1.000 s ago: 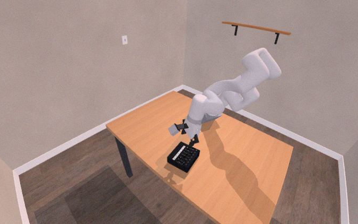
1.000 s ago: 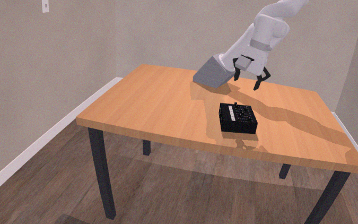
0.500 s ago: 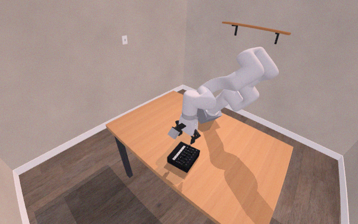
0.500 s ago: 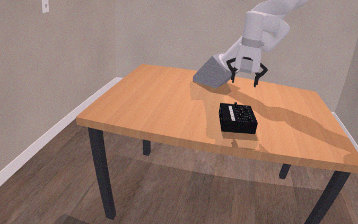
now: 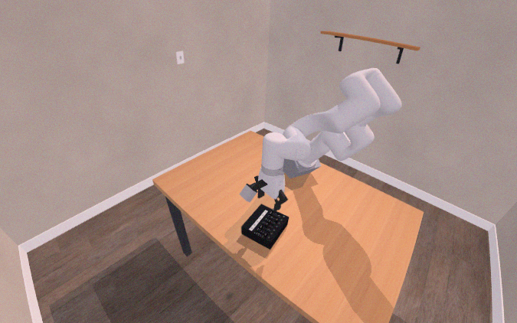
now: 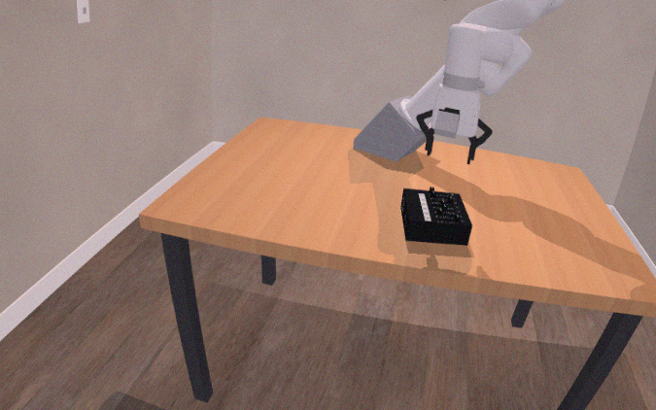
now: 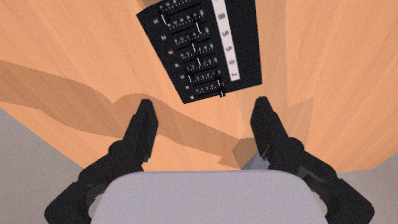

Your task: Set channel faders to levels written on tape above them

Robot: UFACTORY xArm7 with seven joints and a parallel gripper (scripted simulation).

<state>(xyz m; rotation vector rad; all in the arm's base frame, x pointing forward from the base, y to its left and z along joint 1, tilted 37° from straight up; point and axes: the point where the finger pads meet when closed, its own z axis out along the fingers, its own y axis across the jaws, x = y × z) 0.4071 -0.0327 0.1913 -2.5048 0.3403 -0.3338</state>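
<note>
Right now my hand is 6 cm short of the fader 1 cap, 4 cm to the right of it and 12 cm above it. From my hand the other things lie so: fader 2 cap (4 cm ahead, 12 cm below); then fader 4 cap (1 cm behind, 1 cm to the left, 12 cm below); then fader 3 cap (1 cm ahead, 1 cm to the left, 12 cm below).
</note>
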